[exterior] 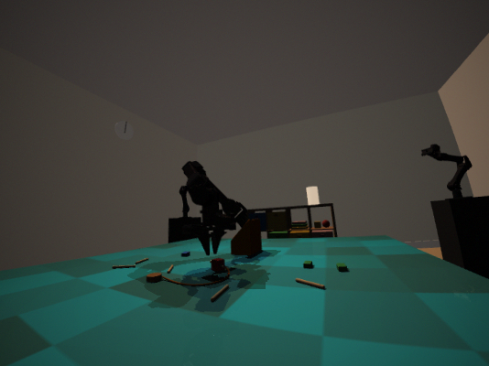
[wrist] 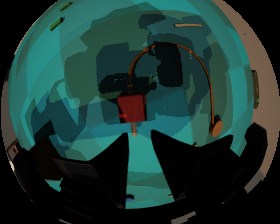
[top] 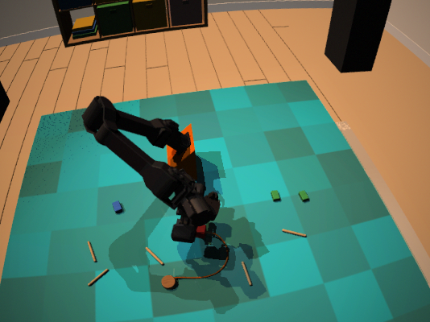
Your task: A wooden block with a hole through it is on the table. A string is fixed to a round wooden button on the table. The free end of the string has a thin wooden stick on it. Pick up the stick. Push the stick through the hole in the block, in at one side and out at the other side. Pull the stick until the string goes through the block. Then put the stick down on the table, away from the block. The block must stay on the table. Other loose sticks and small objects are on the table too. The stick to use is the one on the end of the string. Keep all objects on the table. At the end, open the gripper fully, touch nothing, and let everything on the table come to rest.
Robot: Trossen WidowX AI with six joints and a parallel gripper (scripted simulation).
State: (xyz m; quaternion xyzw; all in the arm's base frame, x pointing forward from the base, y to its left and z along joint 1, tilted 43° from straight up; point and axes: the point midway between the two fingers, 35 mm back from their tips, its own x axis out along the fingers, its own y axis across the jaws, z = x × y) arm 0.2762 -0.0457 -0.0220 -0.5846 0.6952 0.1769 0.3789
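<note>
The red cube is 30 mm to the left of my gripper tip and 30 mm below it. Also, from my gripper tip: blue cube 140 mm behind, 230 mm to the right, 40 mm below; then round wooden button 150 mm ahead, 90 mm to the right, 40 mm below; then green cube 60 mm behind, 390 mm to the left, 40 mm below.
</note>
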